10 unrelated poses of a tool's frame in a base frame.
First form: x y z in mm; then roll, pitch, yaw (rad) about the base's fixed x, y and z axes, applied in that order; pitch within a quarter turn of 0, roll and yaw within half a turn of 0.
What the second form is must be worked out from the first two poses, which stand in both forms.
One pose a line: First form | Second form
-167 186 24 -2.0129 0.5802 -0.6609 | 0.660 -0.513 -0.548 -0.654 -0.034 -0.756 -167 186 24
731 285 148 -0.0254 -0.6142 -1.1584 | 0.328 -0.749 0.576 0.922 0.387 -0.021 731 285 148
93 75 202 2.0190 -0.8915 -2.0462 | -0.288 -0.559 0.778 -0.064 0.822 0.566 93 75 202
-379 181 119 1.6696 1.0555 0.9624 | 0.282 0.404 -0.870 0.576 0.654 0.490 -379 181 119
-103 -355 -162 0.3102 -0.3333 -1.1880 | 0.353 -0.877 0.327 0.846 0.448 0.288 -103 -355 -162
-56 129 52 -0.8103 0.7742 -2.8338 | -0.681 -0.217 -0.699 0.692 -0.503 -0.518 -56 129 52
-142 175 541 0.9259 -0.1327 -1.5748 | -0.004 -0.991 0.132 0.602 0.103 0.792 -142 175 541
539 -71 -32 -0.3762 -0.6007 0.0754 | 0.823 0.062 0.565 0.137 0.943 -0.303 539 -71 -32
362 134 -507 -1.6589 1.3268 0.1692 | 0.238 0.041 -0.970 -0.938 -0.250 -0.241 362 134 -507
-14 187 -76 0.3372 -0.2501 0.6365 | 0.779 0.576 0.248 -0.627 0.710 0.321 -14 187 -76
